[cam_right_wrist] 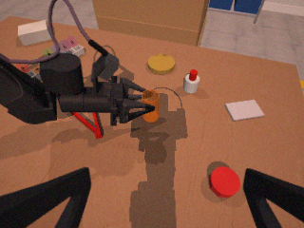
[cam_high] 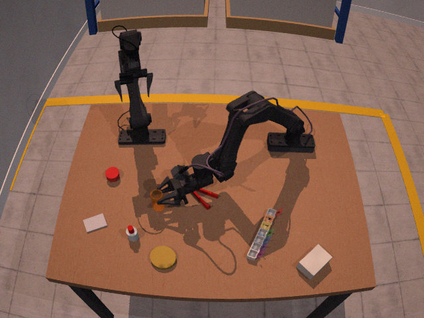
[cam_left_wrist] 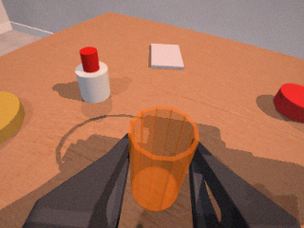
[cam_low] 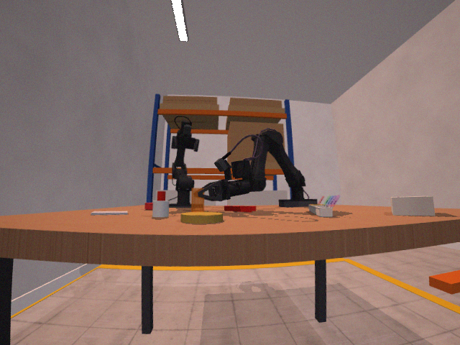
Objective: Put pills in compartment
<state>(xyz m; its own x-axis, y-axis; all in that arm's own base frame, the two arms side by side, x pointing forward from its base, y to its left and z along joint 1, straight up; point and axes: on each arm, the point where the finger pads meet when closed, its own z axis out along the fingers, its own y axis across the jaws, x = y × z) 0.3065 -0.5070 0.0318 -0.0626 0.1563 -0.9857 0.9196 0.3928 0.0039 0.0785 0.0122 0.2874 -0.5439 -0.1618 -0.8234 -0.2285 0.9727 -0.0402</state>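
The orange vial is 40 mm below my left hand. Round my left hand: red puck: 120 mm behind, 200 mm to the right, 50 mm below; then yellow disc: 210 mm ahead, 30 mm to the left, 50 mm below; then red-capped bottle: 130 mm ahead, 80 mm to the right, 20 mm below.
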